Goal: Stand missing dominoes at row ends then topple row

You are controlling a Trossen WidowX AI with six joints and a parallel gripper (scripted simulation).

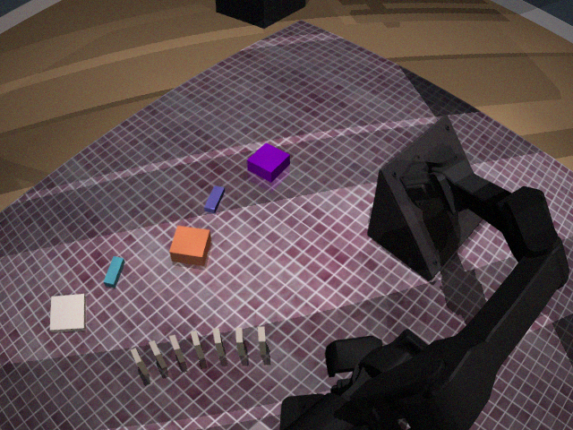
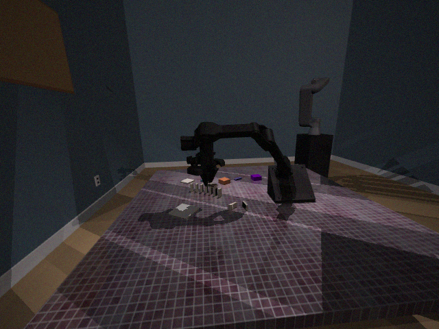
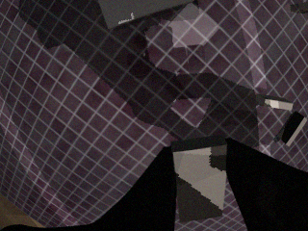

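Now: gripper tip 16 cm above the grey plate, 12 cm short of it and 8 cm to the left of it. Round my gripper tip: orange block (44 cm to the right, 15 cm below, 15 cm behind); teal bar (51 cm to the right, 15 cm below, 2 cm behind); grey flat tile (51 cm to the right, 16 cm below, 10 cm ahead).
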